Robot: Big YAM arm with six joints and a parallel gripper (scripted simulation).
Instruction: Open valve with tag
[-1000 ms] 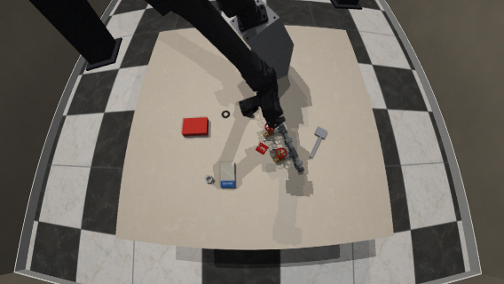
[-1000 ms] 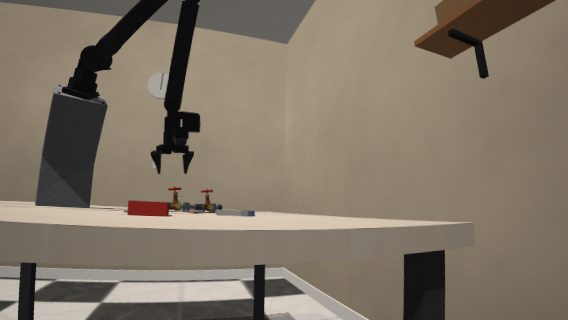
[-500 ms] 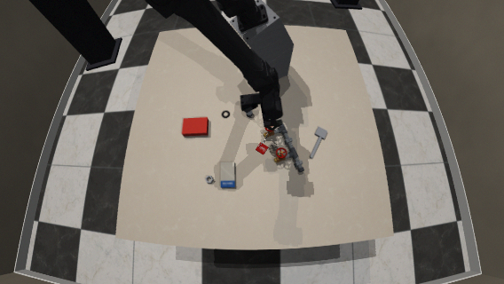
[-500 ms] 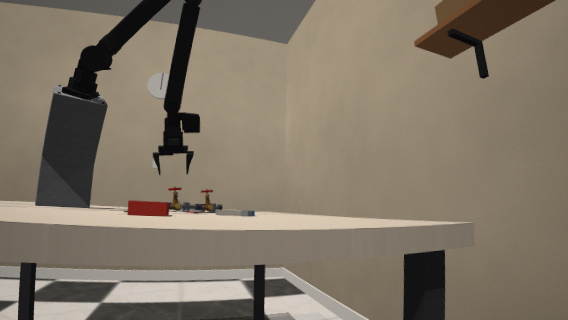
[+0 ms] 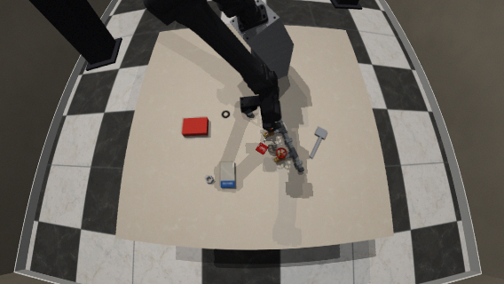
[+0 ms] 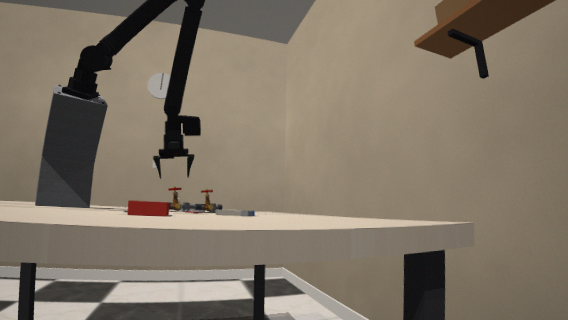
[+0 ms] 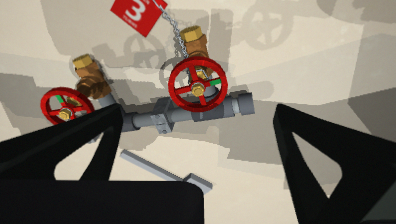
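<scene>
My hand is 120 mm above the red tag, 70 mm short of it and 40 mm to the left of it. Round my hand: blue box (200 mm to the right, 170 mm ahead, 120 mm below); red block (330 mm to the right, 110 mm below, 80 mm behind); grey hammer-like tool (230 mm to the left, 120 mm below, 70 mm ahead).
</scene>
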